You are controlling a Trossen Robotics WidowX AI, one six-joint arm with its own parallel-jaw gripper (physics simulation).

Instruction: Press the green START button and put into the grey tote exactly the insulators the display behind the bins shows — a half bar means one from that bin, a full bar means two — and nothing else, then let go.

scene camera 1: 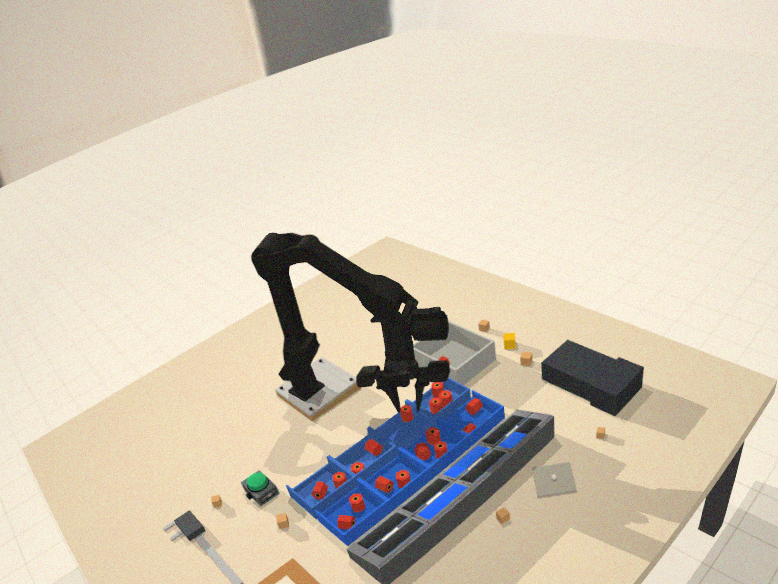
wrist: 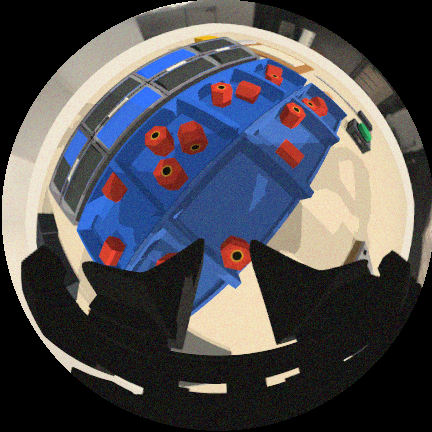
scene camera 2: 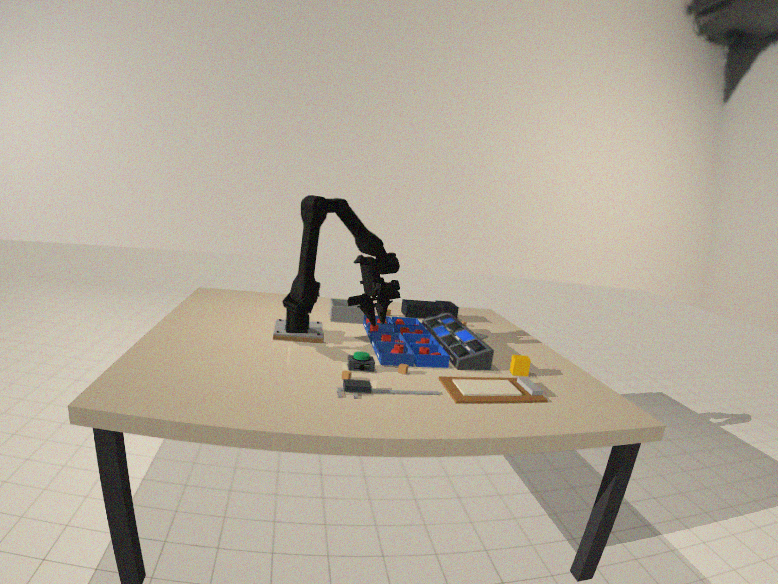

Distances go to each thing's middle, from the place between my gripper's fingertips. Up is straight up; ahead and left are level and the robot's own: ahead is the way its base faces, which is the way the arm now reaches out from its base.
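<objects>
You'd find my gripper 10 mm above the grey tote (scene camera 1: 469,353), 50 mm past it and 210 mm to the right of it. Counting from my hand, the dark box (scene camera 1: 609,384) is 10 mm below, 270 mm ahead and 300 mm to the left, and the grey plate (scene camera 1: 545,486) is 30 mm below, 340 mm ahead and 20 mm to the left. The display (scene camera 1: 435,530) is 210 mm ahead of my hand and 100 mm to the right. Going by their middles, of the things named here the dark box is the farthest from my gripper.
</objects>
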